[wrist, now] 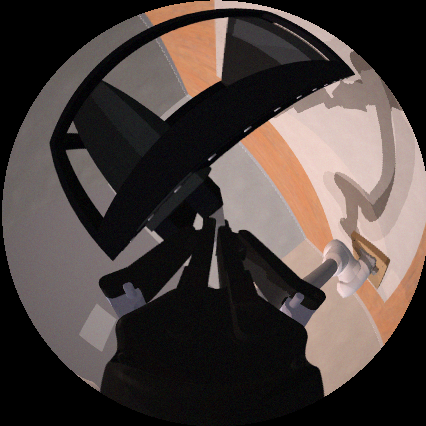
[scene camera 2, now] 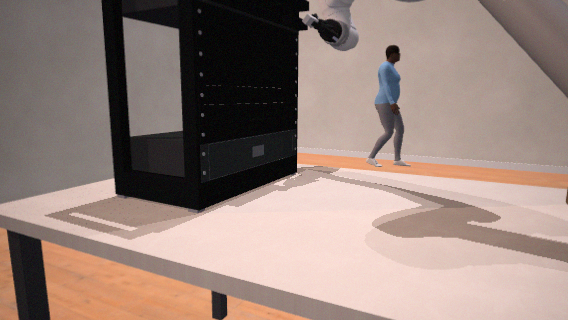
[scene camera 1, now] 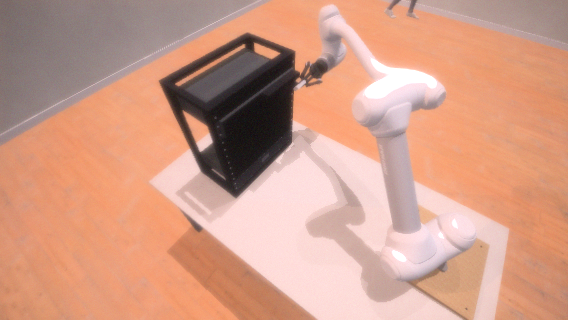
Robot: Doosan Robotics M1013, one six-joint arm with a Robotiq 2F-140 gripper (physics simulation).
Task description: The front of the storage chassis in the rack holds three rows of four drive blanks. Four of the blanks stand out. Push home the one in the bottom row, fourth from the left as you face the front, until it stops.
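Seen in the pictures: gripper, fingertip midpoint: (wrist: 215,214) (scene camera 2: 306,19) (scene camera 1: 295,89); arm's base at its link origin: (wrist: 368,260).
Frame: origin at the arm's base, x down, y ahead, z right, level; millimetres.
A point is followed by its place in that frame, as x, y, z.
Observation:
The storage chassis sits high in the black rack (scene camera 1: 225,165) {-273, 965, -179} (scene camera 2: 190,100) {-225, 976, -178} (wrist: 215,110) {-386, 888, 318}. Its front is very dark, so the rows and single blanks cannot be told apart. Dark protruding blanks (scene camera 1: 283,82) {-520, 852, 171} (scene camera 2: 303,26) {-445, 829, 241} (wrist: 207,192) {-443, 843, 275} stand out near the right end of the front in scene camera 1. My gripper (scene camera 1: 300,85) {-463, 816, 224} (scene camera 2: 309,20) {-463, 816, 224} (wrist: 215,214) {-463, 816, 224} is shut and empty. Its pale fingertips are close beside these protruding blanks, at the rack's right front edge. Whether they touch, and which blank is nearest, cannot be told. The fingers partly hide this spot in the wrist view.
The rack stands on a white table (scene camera 1: 260,215) {34, 798, -205} (scene camera 2: 300,240) {34, 699, -264}. A lower unit with a grey label (scene camera 2: 257,150) {-83, 912, 61} is near the rack's bottom. The arm's base stands on a wooden board (scene camera 1: 467,270) {9, -183, -34}. A person (scene camera 1: 402,7) (scene camera 2: 389,95) is on the floor beyond the table.

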